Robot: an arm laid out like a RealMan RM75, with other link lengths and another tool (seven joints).
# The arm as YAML. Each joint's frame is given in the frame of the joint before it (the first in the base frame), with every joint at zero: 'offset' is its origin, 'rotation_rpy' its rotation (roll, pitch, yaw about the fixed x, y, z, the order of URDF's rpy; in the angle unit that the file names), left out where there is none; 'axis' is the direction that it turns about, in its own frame. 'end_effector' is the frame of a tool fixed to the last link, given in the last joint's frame.
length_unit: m
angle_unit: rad
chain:
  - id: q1
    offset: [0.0, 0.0, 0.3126]
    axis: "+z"
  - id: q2
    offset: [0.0, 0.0, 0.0]
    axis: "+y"
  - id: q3
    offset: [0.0, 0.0, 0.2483]
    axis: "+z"
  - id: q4
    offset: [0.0, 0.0, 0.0]
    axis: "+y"
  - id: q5
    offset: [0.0, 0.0, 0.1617]
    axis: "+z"
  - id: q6
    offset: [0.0, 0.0, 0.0]
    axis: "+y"
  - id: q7
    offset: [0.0, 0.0, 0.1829]
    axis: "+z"
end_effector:
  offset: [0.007, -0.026, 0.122]
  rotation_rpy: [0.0, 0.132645, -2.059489]
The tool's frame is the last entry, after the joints.
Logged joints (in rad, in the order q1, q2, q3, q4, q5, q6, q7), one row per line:
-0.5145 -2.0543 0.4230 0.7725 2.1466 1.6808 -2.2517
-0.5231 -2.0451 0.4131 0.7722 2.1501 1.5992 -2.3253
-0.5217 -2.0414 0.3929 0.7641 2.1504 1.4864 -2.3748
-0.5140 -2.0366 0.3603 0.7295 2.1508 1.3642 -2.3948
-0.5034 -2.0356 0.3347 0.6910 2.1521 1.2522 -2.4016
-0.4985 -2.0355 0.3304 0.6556 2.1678 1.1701 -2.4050
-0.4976 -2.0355 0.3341 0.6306 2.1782 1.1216 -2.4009
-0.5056 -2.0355 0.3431 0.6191 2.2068 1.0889 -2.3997
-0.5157 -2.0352 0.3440 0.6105 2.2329 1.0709 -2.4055
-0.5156 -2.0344 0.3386 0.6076 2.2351 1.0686 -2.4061
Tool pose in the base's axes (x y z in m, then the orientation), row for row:
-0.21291 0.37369 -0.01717 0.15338 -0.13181 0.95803 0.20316
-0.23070 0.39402 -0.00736 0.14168 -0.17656 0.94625 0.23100
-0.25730 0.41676 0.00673 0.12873 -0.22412 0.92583 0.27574
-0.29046 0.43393 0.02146 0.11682 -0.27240 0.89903 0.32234
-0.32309 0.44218 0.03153 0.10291 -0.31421 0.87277 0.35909
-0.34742 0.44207 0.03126 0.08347 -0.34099 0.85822 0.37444
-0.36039 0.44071 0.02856 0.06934 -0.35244 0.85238 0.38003
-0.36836 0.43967 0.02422 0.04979 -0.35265 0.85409 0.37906
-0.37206 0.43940 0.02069 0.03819 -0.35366 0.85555 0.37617
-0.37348 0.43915 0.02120 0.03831 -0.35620 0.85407 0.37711
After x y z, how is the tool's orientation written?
As a quaternion, w x y z.
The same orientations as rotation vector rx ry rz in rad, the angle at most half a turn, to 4 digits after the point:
-0.3780 2.7472 0.5826
-0.5096 2.7313 0.6668
-0.6517 2.6920 0.8017
-0.7974 2.6319 0.9436
-0.9273 2.5756 1.0597
-1.0178 2.5617 1.1177
-1.0609 2.5657 1.1439
-1.0741 2.6013 1.1545
-1.0848 2.6243 1.1539
-1.0925 2.6196 1.1567

